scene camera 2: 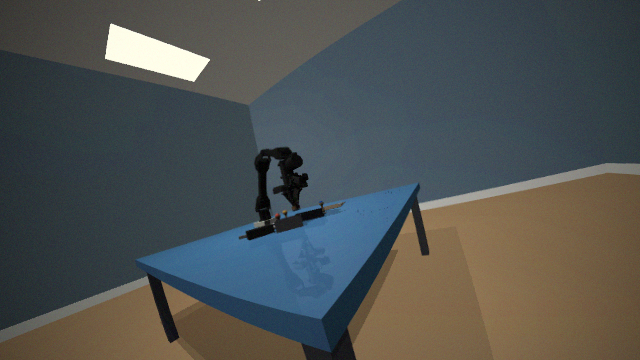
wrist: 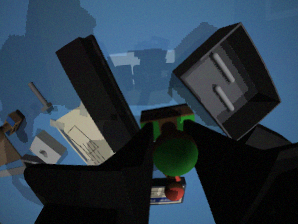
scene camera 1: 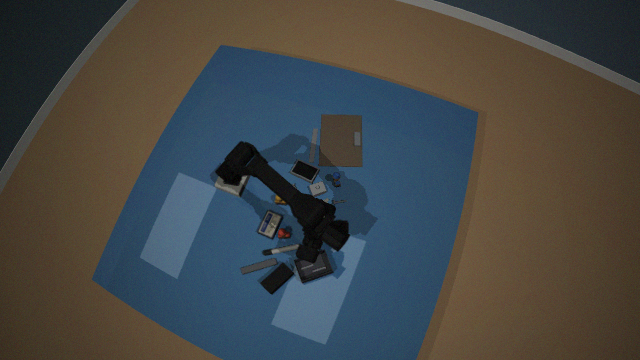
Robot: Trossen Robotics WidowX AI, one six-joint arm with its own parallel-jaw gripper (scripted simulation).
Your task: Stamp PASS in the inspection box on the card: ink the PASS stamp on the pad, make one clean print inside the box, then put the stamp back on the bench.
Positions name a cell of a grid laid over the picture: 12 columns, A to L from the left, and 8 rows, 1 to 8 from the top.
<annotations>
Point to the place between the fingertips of the gripper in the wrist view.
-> G5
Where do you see a black slab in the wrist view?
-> At K5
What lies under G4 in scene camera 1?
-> A brown board.
</annotations>
